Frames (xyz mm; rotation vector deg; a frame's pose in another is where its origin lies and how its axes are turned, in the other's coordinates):
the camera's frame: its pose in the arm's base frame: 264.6 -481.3 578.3 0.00 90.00 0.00
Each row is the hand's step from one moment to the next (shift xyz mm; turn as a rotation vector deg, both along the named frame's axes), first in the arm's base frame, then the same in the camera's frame.
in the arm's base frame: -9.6 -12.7 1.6 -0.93 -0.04 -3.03
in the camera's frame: -1.6 -12.7 -9.6 3.03 -0.04 -0.93
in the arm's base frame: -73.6 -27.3 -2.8 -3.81 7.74 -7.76
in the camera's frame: 2.8 -27.3 -73.6 7.76 7.74 -3.81
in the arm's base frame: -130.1 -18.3 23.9 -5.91 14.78 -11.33
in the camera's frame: -23.9 -18.3 -130.1 11.33 14.78 -5.91
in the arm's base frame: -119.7 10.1 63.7 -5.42 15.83 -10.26
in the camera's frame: -63.7 10.1 -119.7 10.26 15.83 -5.42
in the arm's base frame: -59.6 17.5 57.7 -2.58 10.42 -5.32
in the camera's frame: -57.7 17.5 -59.6 5.32 10.42 -2.58
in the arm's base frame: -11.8 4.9 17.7 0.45 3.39 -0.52
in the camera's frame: -17.7 4.9 -11.8 0.52 3.39 0.45
